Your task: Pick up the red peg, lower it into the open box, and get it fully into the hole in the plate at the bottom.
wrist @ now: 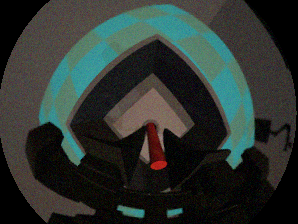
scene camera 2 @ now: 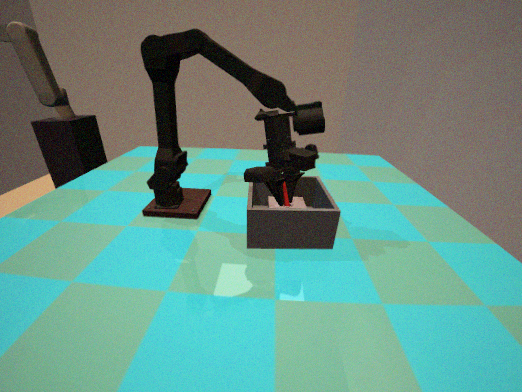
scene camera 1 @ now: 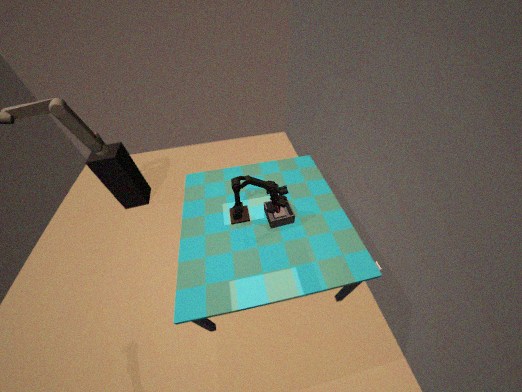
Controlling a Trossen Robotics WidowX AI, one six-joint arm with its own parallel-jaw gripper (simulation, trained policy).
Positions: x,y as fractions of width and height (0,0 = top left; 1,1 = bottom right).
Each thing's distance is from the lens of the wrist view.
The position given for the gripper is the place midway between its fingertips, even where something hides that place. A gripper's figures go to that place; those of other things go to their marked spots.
gripper (wrist: 0.52,0.58): 10 cm
grey box (wrist: 0.52,0.28): 14 cm
